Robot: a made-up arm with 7 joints.
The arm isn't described. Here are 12 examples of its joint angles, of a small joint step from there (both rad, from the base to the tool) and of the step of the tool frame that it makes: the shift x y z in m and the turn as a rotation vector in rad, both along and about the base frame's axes.
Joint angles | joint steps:
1: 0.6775 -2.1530 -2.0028 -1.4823 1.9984 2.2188 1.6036 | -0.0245 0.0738 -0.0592 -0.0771 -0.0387 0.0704 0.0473
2: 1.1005 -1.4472 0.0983 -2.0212 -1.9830 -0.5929 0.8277 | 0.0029 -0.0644 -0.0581 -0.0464 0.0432 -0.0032 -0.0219
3: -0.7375 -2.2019 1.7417 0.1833 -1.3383 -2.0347 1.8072 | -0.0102 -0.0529 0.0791 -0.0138 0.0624 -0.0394 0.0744
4: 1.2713 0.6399 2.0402 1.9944 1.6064 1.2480 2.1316 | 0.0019 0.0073 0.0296 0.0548 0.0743 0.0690 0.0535
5: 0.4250 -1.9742 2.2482 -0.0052 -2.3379 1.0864 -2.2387 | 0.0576 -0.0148 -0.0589 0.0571 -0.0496 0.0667 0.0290
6: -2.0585 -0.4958 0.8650 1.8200 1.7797 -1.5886 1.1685 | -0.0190 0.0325 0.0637 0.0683 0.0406 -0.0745 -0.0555
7: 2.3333 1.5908 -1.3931 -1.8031 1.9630 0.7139 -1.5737 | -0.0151 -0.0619 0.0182 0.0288 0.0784 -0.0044 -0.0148
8: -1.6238 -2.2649 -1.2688 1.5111 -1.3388 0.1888 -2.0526 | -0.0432 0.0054 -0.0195 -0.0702 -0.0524 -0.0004 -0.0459
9: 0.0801 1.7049 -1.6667 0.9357 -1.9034 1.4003 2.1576 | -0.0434 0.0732 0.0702 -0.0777 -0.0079 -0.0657 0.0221
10: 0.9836 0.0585 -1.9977 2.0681 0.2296 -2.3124 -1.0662 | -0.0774 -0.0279 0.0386 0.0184 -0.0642 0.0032 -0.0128
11: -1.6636 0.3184 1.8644 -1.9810 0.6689 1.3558 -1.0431 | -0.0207 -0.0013 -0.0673 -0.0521 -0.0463 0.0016 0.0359
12: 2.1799 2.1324 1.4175 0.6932 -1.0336 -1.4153 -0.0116 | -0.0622 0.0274 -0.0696 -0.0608 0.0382 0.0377 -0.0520
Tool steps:
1: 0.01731 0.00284 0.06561 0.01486 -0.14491 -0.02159
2: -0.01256 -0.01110 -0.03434 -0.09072 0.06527 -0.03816
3: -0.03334 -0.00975 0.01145 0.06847 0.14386 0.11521
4: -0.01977 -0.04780 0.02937 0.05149 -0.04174 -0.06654
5: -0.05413 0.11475 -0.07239 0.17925 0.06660 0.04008
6: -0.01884 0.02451 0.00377 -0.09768 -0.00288 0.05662
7: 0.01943 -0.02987 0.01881 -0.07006 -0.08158 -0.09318
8: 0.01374 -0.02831 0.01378 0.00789 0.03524 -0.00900
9: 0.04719 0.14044 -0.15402 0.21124 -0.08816 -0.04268
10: 0.06114 -0.02938 0.00047 0.00014 -0.05202 -0.10937
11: -0.02836 0.01405 -0.01537 0.05319 0.01753 -0.04274
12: -0.03264 0.00102 0.00168 -0.03487 -0.04063 -0.06438
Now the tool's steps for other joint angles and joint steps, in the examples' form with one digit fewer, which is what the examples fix.
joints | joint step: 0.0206 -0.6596 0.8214 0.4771 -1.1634 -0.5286 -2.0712 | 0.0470 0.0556 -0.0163 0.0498 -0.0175 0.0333 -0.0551
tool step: -0.0552 0.0942 0.0567 0.0373 -0.0086 0.1270
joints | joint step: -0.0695 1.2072 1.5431 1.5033 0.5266 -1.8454 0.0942 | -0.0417 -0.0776 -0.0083 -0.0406 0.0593 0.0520 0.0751
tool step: 0.0413 -0.0161 0.0351 -0.0156 0.1665 -0.1080
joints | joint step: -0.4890 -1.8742 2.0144 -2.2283 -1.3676 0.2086 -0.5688 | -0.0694 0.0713 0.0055 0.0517 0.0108 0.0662 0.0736
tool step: -0.0900 -0.0588 0.0635 0.0862 -0.0872 -0.0437
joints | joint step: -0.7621 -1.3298 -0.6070 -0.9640 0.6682 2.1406 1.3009 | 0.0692 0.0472 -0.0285 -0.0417 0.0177 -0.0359 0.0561
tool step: -0.0322 -0.0219 -0.0170 -0.0890 -0.0340 0.1242
